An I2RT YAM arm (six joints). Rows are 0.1 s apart.
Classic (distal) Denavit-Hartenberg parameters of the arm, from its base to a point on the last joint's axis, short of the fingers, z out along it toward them. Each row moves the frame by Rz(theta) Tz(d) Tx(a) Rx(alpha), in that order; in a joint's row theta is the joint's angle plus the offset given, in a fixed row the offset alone. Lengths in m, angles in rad.
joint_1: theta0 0; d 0.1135; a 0.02; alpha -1.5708
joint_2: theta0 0; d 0; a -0.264; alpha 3.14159
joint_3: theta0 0.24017; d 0; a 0.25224; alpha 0
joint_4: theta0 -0.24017; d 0; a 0.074; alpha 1.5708
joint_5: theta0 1.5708; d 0; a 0; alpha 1.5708
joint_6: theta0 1.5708; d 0.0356; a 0; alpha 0
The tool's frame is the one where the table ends.
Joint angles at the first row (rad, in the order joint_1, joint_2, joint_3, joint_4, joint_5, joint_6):
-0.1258 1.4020 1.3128 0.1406 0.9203 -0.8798
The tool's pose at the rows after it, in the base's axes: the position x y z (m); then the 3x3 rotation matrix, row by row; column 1 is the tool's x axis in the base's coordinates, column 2 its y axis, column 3 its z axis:
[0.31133, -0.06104, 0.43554], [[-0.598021, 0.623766, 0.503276], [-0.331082, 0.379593, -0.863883], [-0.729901, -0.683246, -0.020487]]
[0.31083, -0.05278, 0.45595], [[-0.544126, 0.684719, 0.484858], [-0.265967, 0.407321, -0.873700], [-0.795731, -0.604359, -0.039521]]
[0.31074, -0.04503, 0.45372], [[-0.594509, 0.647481, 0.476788], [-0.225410, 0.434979, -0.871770], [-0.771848, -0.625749, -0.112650]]
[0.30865, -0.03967, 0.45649], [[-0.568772, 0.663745, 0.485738], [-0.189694, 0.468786, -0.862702], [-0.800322, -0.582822, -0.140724]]
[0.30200, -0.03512, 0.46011], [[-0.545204, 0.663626, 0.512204], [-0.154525, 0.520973, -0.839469], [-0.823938, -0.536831, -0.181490]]
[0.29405, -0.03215, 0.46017], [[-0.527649, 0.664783, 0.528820], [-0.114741, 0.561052, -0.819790], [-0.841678, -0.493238, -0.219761]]
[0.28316, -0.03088, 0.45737], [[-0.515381, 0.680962, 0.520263], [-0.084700, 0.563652, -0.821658], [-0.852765, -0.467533, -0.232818]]
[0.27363, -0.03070, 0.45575], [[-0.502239, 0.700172, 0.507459], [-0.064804, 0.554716, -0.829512], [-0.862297, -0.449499, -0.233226]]
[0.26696, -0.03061, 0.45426], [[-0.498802, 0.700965, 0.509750], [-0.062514, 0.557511, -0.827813], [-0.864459, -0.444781, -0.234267]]
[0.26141, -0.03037, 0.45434], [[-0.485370, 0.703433, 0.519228], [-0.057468, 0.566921, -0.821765], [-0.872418, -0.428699, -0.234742]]
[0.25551, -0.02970, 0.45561], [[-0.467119, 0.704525, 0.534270], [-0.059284, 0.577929, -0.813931], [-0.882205, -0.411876, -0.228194]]
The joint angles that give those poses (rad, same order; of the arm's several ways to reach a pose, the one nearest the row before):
-0.1029 1.4081 1.4279 -0.0545 0.9401 -0.7243
-0.0737 1.4341 1.5488 -0.1867 0.9893 -0.5893
-0.0476 1.4541 1.6119 -0.3721 1.0124 -0.4988
-0.0307 1.4603 1.6505 -0.4584 1.0110 -0.4006
-0.0185 1.4543 1.6872 -0.5642 0.9789 -0.2994
-0.0108 1.4390 1.6981 -0.6472 0.9511 -0.2088
-0.0062 1.4038 1.6676 -0.6810 0.9587 -0.1535
-0.0046 1.3715 1.6384 -0.6949 0.9741 -0.1197
-0.0046 1.3454 1.6123 -0.6949 0.9710 -0.1151
-0.0046 1.3239 1.5954 -0.6934 0.9603 -0.1043
-0.0031 1.2994 1.5770 -0.6796 0.9481 -0.1043

